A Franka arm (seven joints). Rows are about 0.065 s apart.
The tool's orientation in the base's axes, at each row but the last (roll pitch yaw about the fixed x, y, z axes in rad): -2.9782 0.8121 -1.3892; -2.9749 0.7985 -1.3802; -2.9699 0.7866 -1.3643; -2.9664 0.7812 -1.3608; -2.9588 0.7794 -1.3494; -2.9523 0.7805 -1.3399
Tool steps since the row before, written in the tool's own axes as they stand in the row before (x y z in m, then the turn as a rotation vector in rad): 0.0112 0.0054 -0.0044 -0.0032 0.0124 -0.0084; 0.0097 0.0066 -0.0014 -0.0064 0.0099 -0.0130; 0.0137 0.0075 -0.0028 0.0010 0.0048 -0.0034; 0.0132 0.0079 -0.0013 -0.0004 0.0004 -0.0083; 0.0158 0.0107 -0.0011 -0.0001 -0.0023 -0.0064; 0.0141 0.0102 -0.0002 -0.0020 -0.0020 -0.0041
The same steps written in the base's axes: -0.0041 -0.0111 -0.0057 -0.0130 -0.0048 0.0066; -0.0053 -0.0081 -0.0067 -0.0110 -0.0057 0.0124; -0.0055 -0.0121 -0.0087 -0.0047 -0.0035 0.0011; -0.0059 -0.0108 -0.0094 -0.0007 -0.0057 0.0060; -0.0081 -0.0127 -0.0117 0.0021 -0.0043 0.0048; -0.0078 -0.0109 -0.0111 0.0015 -0.0014 0.0045
